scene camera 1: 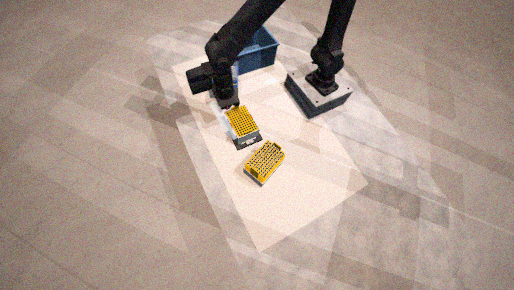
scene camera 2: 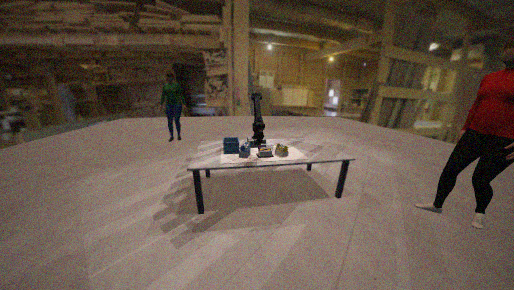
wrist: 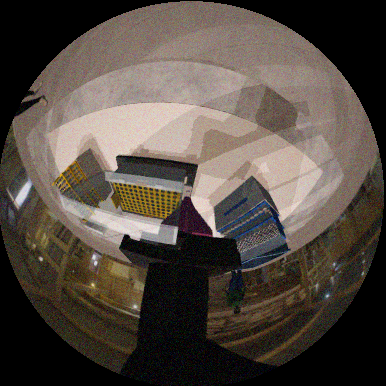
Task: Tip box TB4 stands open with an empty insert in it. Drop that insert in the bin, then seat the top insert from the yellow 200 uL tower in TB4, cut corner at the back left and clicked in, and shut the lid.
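Observation:
Tip box TB4 (scene camera 1: 248, 138) (scene camera 2: 265, 151) stands open on the pale mat, with a yellow insert (scene camera 1: 241, 121) (wrist: 147, 198) full of holes seated in it. Its clear lid (scene camera 1: 217, 110) (wrist: 108, 220) hangs open behind the box. My gripper (scene camera 1: 227, 105) (wrist: 186, 199) is shut with nothing between its magenta fingers. It is low at the box's back edge, beside the lid hinge. The yellow 200 uL tower (scene camera 1: 264, 162) (scene camera 2: 281, 149) (wrist: 73, 180) stands in front of the box. The blue bin (scene camera 1: 259, 50) (scene camera 2: 230, 145) is at the back of the mat.
A blue tip tower (scene camera 1: 235, 73) (scene camera 2: 244, 149) (wrist: 248, 219) stands close beside my wrist, between the box and the bin. The arm's base (scene camera 1: 318, 91) sits right of the mat. Two people, one in green (scene camera 2: 173, 104) and one in red (scene camera 2: 483, 144), stand off the table (scene camera 2: 269, 164).

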